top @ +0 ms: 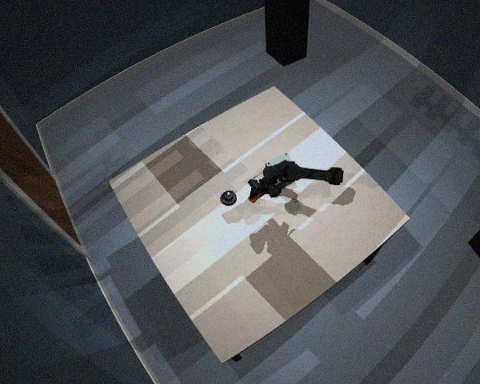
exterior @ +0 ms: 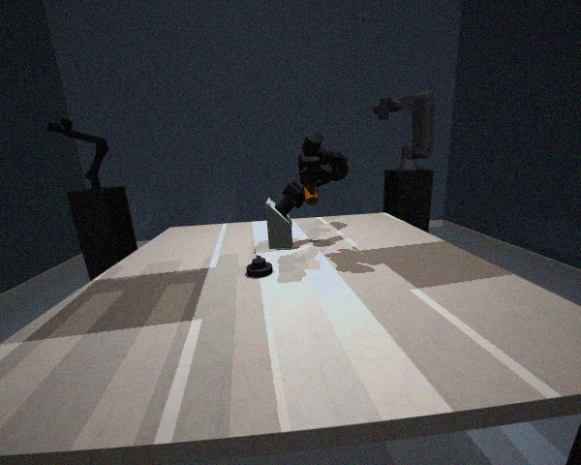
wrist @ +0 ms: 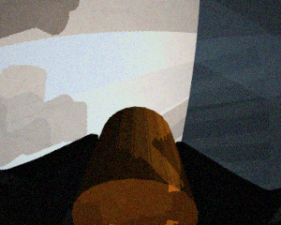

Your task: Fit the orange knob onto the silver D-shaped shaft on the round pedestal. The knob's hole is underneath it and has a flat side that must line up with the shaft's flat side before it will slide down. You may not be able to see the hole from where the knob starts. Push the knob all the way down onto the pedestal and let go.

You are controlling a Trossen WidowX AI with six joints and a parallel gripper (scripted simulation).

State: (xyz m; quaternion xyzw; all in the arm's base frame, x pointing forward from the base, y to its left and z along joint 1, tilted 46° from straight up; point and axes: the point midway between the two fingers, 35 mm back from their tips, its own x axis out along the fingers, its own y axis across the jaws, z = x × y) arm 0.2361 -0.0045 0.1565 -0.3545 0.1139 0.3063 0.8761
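My gripper tip is 30 mm past the orange knob and 20 mm below it. Also, from my gripper tip: round pedestal: 190 mm below, 180 mm to the right, 40 mm ahead.
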